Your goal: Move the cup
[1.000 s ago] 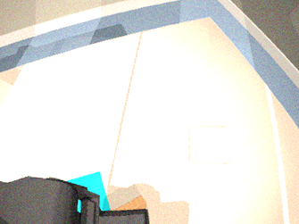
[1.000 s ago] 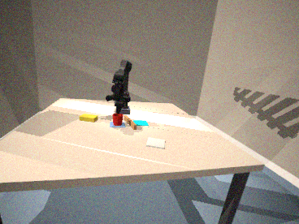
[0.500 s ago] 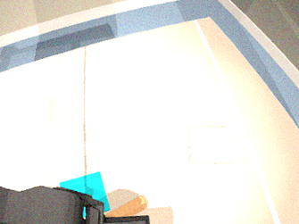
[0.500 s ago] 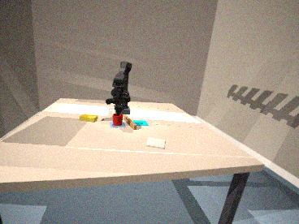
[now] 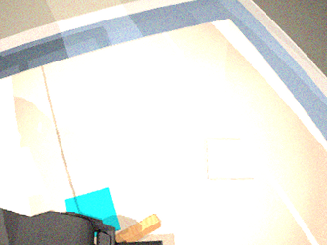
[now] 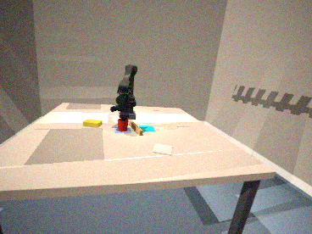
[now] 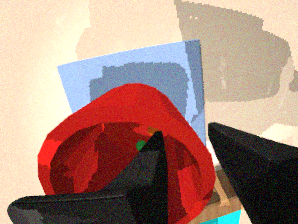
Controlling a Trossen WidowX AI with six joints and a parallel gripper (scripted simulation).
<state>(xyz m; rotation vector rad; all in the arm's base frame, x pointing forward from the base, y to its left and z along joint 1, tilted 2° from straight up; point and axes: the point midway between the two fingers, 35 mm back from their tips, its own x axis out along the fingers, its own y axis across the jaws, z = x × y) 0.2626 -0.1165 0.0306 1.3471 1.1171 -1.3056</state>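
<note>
My gripper tip is now 3 cm short of the red cup and 1 cm to the left of it. Round my gripper tip: cyan pad: 17 cm to the left, 4 cm below, 2 cm ahead; then light blue pad: 4 cm below, 3 cm ahead, 1 cm to the right; then wooden block: 8 cm to the left, 3 cm below, 2 cm ahead.
</note>
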